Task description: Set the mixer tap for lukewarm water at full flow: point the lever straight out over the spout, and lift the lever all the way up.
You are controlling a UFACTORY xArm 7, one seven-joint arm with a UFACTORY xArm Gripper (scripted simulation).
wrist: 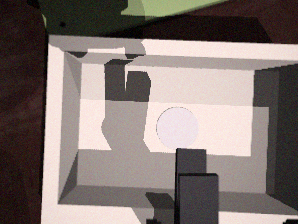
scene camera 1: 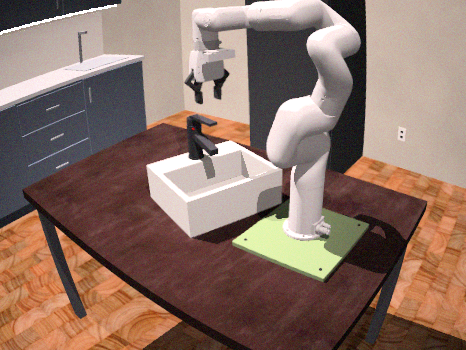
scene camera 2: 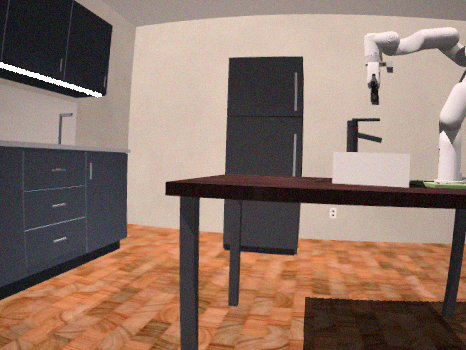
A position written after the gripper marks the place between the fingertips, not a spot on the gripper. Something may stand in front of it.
In view: the gripper (scene camera 1: 208,101), a black mixer tap (scene camera 1: 197,141) and a white sink basin (scene camera 1: 201,195).
The white sink basin shows as well in the wrist view (wrist: 117,109).
